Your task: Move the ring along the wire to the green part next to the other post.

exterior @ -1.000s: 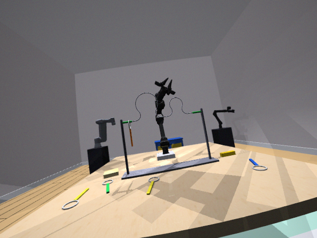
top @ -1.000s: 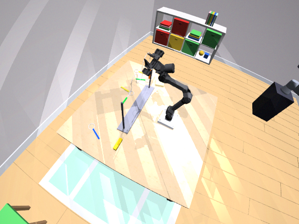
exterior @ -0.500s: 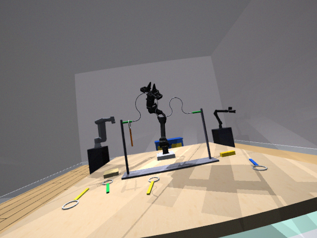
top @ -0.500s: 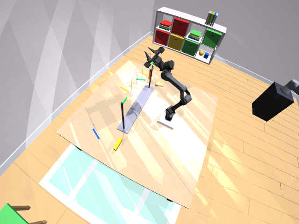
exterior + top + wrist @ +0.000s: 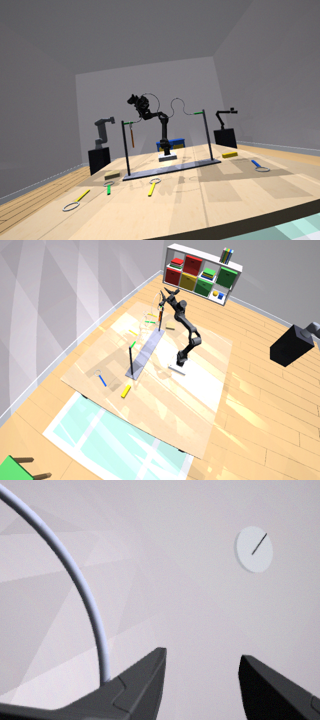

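The orange-handled ring lies 10 mm ahead of my gripper tip, 50 mm to the right of it and 260 mm below it. Also, from my gripper tip: blue-handled ring: 180 mm ahead, 650 mm to the left, 560 mm below; then yellow block: 80 mm behind, 640 mm to the left, 550 mm below; then tan block: 60 mm behind, 250 mm to the right, 550 mm below.
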